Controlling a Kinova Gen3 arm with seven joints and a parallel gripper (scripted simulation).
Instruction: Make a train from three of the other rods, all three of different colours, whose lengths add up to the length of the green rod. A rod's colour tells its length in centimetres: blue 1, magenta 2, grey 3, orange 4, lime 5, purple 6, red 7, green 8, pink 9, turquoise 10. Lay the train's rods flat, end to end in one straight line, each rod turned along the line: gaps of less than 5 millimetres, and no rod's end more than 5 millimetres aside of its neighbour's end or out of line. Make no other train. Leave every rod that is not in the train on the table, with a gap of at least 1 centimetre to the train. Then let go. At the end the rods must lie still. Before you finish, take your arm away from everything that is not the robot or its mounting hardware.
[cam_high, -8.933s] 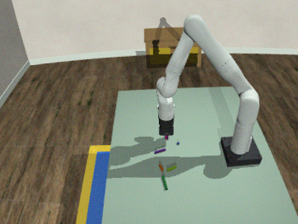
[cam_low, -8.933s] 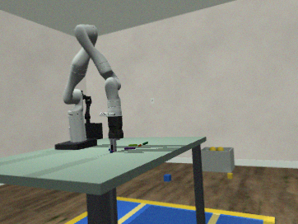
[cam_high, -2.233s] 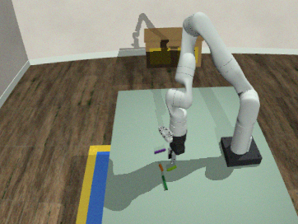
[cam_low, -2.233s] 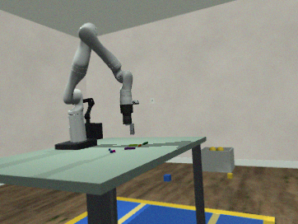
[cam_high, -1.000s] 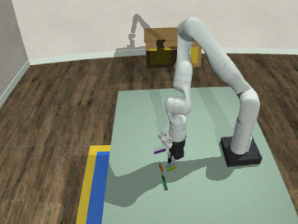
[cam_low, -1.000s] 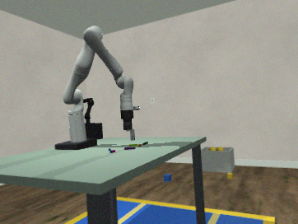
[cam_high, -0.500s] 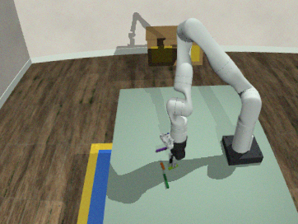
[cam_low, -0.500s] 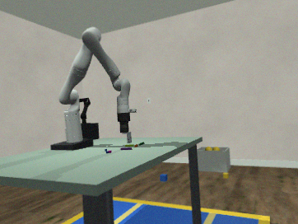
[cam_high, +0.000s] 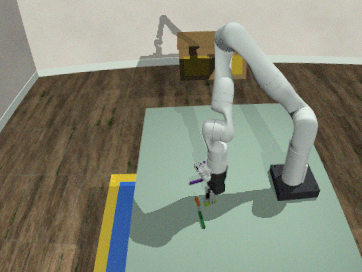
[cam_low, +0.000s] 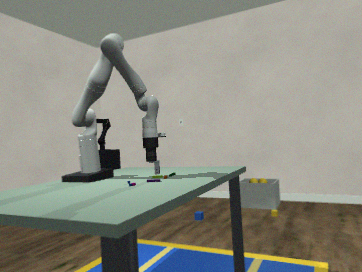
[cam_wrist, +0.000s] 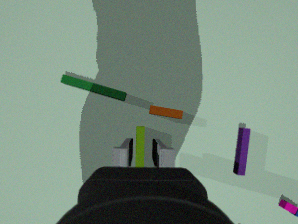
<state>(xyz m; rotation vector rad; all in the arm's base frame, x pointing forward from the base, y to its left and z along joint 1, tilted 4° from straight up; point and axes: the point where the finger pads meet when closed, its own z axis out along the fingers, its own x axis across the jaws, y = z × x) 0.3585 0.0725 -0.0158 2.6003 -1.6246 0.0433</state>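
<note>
Right now the lime rod is 3 cm below my hand. Also, from my hand: orange rod: 5 cm ahead, 1 cm to the right, 3 cm below; then purple rod: 5 cm ahead, 12 cm to the right, 3 cm below; then green rod: 4 cm ahead, 9 cm to the left, 3 cm below.
</note>
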